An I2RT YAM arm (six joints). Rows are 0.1 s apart.
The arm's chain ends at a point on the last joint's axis. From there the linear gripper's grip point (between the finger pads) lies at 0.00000 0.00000 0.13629 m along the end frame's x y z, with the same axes.
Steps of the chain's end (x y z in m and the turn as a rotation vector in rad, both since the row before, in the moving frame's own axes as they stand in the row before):
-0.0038 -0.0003 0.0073 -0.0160 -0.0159 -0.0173
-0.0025 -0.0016 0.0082 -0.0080 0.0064 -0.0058
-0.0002 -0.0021 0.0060 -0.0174 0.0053 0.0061
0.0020 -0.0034 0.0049 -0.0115 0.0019 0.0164
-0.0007 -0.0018 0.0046 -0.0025 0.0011 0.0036
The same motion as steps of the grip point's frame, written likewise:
-0.0059 0.0019 0.0073 -0.0160 -0.0159 -0.0173
-0.0016 -0.0005 0.0082 -0.0080 0.0064 -0.0058
0.0005 0.0003 0.0060 -0.0174 0.0053 0.0061
0.0022 -0.0018 0.0049 -0.0115 0.0019 0.0164
-0.0006 -0.0015 0.0046 -0.0025 0.0011 0.0036

